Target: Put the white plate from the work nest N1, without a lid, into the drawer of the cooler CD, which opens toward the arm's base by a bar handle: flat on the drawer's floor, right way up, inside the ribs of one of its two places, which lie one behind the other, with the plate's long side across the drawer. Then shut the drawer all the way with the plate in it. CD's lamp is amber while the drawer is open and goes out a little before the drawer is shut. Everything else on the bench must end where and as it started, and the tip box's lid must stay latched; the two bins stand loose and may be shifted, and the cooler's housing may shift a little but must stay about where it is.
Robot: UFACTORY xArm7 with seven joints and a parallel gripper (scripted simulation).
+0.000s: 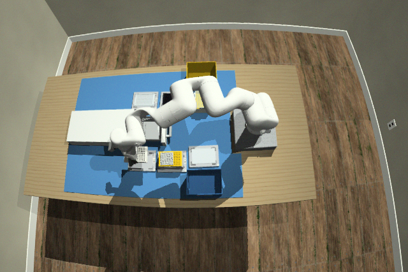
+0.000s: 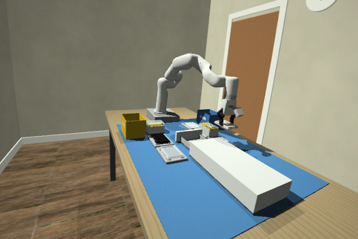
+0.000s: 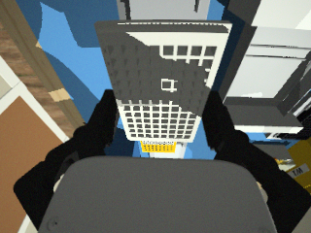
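Now: hand 190 mm to the left of the drawer and 130 mm above it. From my hand the other things lie so: grey nest: 150 mm below; then white plate: 10 mm below; then yellow tip box: 180 mm behind, 100 mm below, 30 mm to the right.
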